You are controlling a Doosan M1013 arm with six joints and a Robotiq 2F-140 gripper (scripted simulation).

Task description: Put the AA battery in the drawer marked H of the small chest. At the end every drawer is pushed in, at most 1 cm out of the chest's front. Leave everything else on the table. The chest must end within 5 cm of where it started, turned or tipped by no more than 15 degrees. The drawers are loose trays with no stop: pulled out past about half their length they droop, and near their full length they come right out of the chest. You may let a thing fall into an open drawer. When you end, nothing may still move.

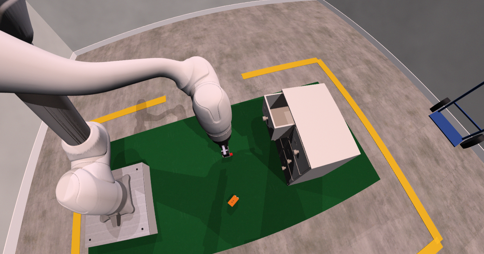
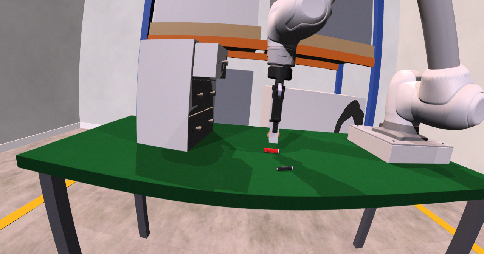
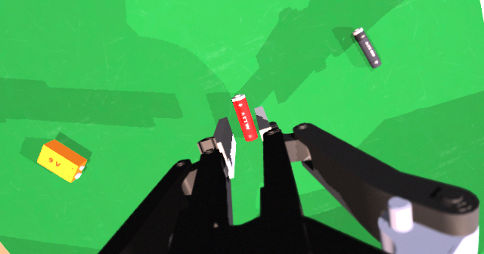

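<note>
The red cylinder is 6 cm below my hand. From my hand the other things lie so: black AA battery: 15 cm to the left, 7 cm below; drawer marked H: 26 cm ahead, 18 cm above, 4 cm to the right; orange block: 21 cm to the right, 6 cm below, 5 cm behind.
</note>
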